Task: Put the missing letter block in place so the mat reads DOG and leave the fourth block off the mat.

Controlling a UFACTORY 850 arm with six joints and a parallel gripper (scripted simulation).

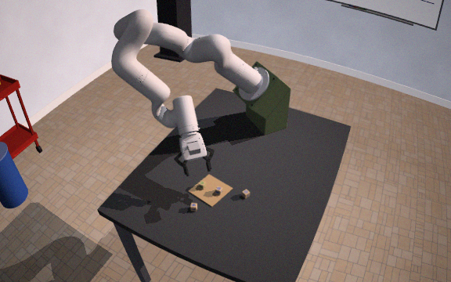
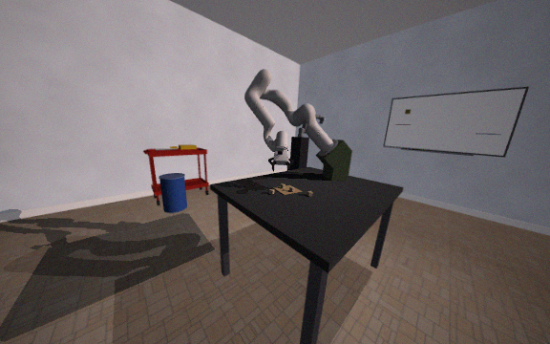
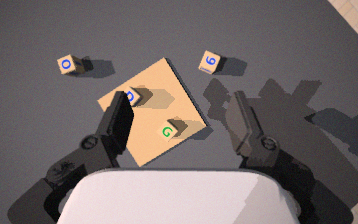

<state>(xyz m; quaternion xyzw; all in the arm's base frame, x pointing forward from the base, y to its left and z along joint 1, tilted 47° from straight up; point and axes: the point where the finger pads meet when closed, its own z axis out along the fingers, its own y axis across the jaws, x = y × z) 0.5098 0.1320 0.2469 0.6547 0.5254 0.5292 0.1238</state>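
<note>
Right now my hand is 90 mm past the wooden block, 180 mm to the right of it and 130 mm above it. Also, from my hand: tan mat: 40 mm behind, 30 mm to the left, 140 mm below.
</note>
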